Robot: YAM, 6 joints.
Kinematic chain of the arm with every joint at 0, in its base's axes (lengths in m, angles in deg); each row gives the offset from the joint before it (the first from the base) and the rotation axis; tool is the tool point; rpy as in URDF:
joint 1: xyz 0 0 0.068 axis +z
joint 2: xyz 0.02 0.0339 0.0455 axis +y
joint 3: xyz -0.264 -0.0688 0 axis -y
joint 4: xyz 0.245 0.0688 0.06 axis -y
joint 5: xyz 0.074 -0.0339 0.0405 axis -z
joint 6: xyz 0.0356 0 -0.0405 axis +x
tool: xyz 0 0 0 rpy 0 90 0
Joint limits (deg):
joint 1: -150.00..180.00
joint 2: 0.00..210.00
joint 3: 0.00..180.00
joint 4: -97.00..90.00
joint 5: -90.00..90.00
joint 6: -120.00..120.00
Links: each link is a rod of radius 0.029 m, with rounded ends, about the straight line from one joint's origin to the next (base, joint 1, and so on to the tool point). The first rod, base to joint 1, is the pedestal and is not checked.
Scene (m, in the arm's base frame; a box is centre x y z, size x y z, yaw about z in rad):
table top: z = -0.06
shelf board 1: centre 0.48 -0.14 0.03 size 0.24 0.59 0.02 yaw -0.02
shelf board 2: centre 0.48 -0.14 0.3 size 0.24 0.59 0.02 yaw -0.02
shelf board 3: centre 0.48 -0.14 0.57 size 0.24 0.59 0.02 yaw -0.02
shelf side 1: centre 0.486 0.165 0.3 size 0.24 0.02 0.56 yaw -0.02
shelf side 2: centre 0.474 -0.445 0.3 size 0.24 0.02 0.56 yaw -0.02
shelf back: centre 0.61 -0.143 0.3 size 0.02 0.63 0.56 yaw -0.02
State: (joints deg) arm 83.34 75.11 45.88 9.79 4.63 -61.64
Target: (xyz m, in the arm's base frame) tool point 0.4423 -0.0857 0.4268
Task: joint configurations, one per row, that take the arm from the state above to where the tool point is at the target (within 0.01 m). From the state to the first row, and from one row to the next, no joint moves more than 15 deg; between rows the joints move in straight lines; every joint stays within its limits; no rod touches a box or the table.
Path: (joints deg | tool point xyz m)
1: 69.17 74.06 48.77 9.84 5.66 -61.64 | 0.1100 0.2793 0.2878
2: 54.99 73.01 51.66 9.88 6.70 -61.64 | 0.1756 0.2434 0.3109
3: 40.82 71.96 54.55 9.93 7.73 -61.64 | 0.2289 0.1914 0.3342
4: 26.64 70.91 57.44 9.97 8.77 -61.64 | 0.2660 0.1274 0.3576
5: 12.47 69.85 60.33 10.02 9.80 -61.64 | 0.2842 0.0566 0.3809
6: -1.70 68.80 63.22 10.06 10.83 -61.64 | 0.2825 -0.0151 0.4040
7: -15.88 67.75 66.11 10.11 11.87 -61.64 | 0.2618 -0.0821 0.4268
8: -13.99 80.66 77.39 13.93 11.08 -61.64 | 0.3207 -0.0870 0.4401
9: -12.11 93.57 88.68 17.75 10.28 -61.64 | 0.3819 -0.0884 0.4402
10: -10.22 106.48 99.96 21.58 9.49 -61.64 | 0.4423 -0.0857 0.4268

